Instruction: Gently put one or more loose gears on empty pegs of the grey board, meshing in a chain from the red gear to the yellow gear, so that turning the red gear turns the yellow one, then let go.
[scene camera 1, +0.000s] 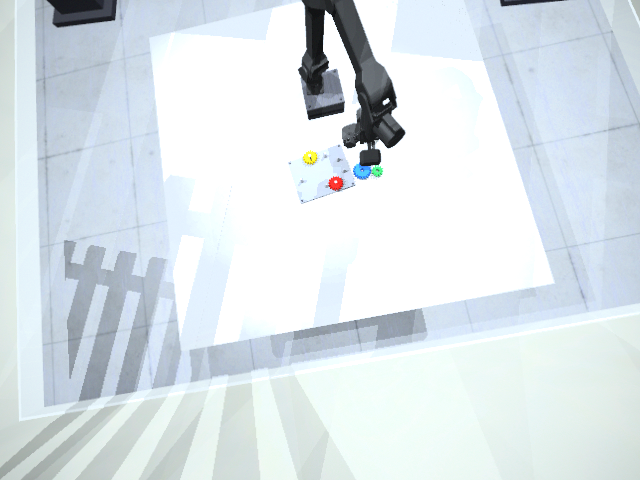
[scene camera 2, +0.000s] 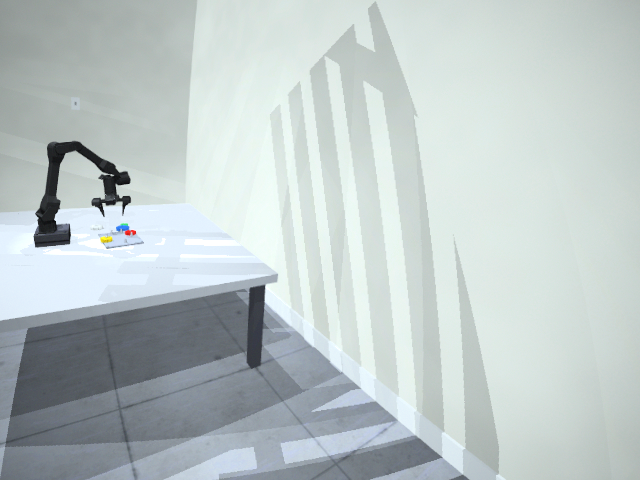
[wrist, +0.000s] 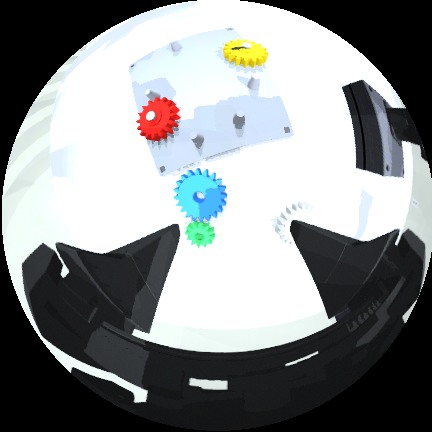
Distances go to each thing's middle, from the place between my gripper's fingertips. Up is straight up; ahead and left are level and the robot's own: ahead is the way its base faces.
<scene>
My hand is 6 cm above the blue gear (wrist: 213, 201), 4 cm short of it and 1 cm to the left of it. From my hand the other things lie so: yellow gear (wrist: 233, 50): 20 cm to the right, 5 cm below, 2 cm behind; then white gear (wrist: 304, 211): 9 cm behind, 6 cm below, 3 cm to the left; then red gear (wrist: 165, 110): 11 cm to the right, 8 cm ahead, 6 cm below.
</scene>
